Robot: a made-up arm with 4 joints. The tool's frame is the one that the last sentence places.
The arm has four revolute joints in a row. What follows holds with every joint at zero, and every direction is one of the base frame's.
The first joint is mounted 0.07 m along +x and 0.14 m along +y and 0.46 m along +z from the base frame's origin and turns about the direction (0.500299, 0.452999, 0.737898), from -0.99 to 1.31 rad.
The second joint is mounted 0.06 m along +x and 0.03 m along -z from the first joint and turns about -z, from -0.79 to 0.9 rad.
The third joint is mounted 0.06 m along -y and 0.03 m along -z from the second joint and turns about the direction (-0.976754, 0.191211, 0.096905), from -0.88 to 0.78 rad.
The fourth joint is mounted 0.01 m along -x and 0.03 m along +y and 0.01 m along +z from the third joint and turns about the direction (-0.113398, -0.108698, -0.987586), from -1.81 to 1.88 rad.
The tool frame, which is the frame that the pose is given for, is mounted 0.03 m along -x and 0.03 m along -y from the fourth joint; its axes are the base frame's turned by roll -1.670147, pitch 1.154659 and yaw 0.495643 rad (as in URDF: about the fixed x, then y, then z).
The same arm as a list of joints. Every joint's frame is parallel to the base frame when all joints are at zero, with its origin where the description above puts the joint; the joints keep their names.
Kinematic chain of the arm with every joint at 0, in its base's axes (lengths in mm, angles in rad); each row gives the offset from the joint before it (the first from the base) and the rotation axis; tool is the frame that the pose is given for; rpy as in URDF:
joint 1: xyz 70.0 140.0 460.0 axis 0.500299 0.452999 0.737898
joint 2: xyz 60.0 0.0 -30.0 axis -z
joint 3: xyz 0.0 -60.0 -30.0 axis -0.976758 0.191192 0.096896
joint 4: xyz -10.0 30.0 10.0 axis -0.113398 -0.108698 -0.987586
tool: xyz -30.0 -30.0 0.0 rpy -1.6701 1.1547 0.4956
Joint limits (rad, base to tool): -0.9900..1.3100 -0.7900..0.9000 -0.8800..0.7800 -1.8100..1.8800

